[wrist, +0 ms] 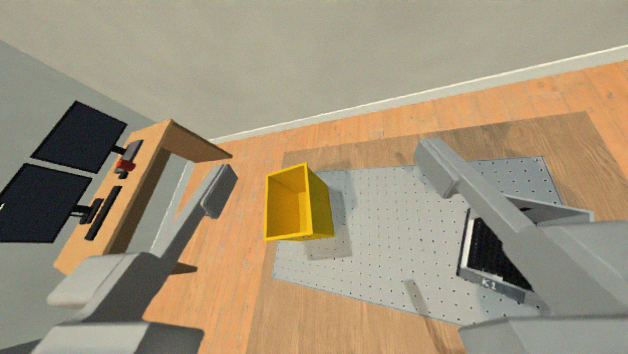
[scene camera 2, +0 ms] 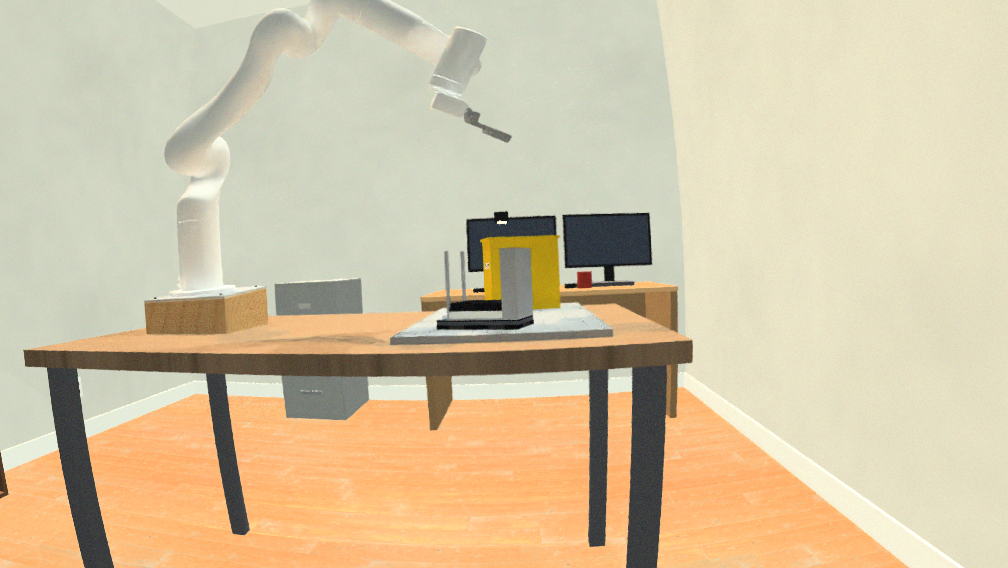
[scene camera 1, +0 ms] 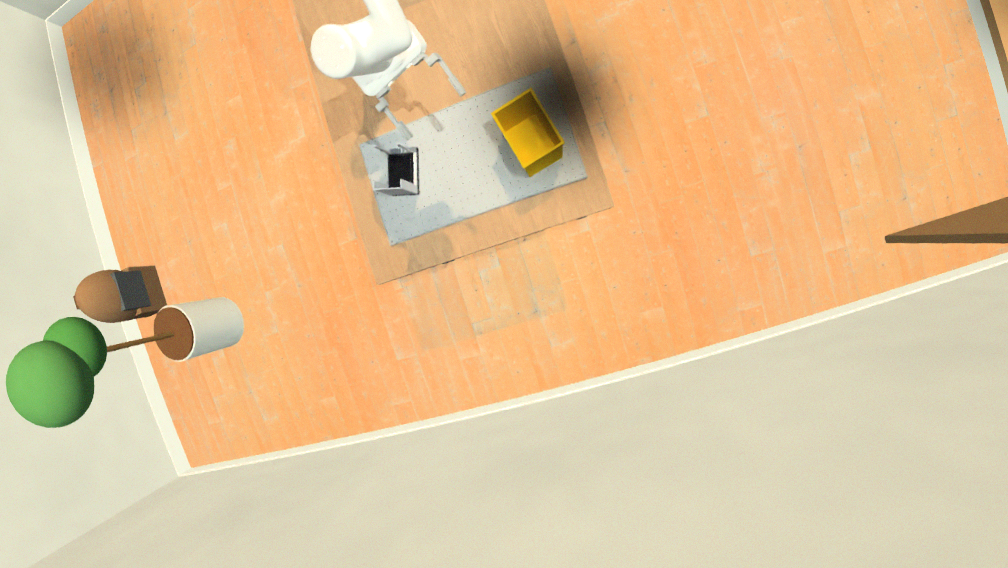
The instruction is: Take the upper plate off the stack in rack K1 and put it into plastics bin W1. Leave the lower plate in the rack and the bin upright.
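Rack K1 (scene camera 1: 417, 172) (scene camera 2: 517, 285) (wrist: 487, 284) stands at one end of the perforated board, with upright corner posts. A black plate (scene camera 1: 400, 167) (scene camera 2: 474, 306) (wrist: 485, 245) lies flat in it; the lower plate cannot be told apart from it. The yellow bin W1 (scene camera 1: 546, 160) (scene camera 2: 543, 275) (wrist: 321, 210) stands upright and open-topped at the board's other end. My gripper (scene camera 1: 433, 112) (scene camera 2: 504, 136) (wrist: 327, 179) is wide open and empty, high above the board. In the wrist view one finger partly covers the rack.
The grey board (scene camera 1: 458, 190) (scene camera 2: 564, 332) (wrist: 390, 220) lies on the wooden table (scene camera 1: 493, 246) (scene camera 2: 282, 363) (wrist: 310, 320). The arm stands on a wooden block (scene camera 2: 204, 313) at the table's far left in scene camera 2. A desk with two monitors (scene camera 2: 606, 239) (wrist: 80, 137) is beyond the table.
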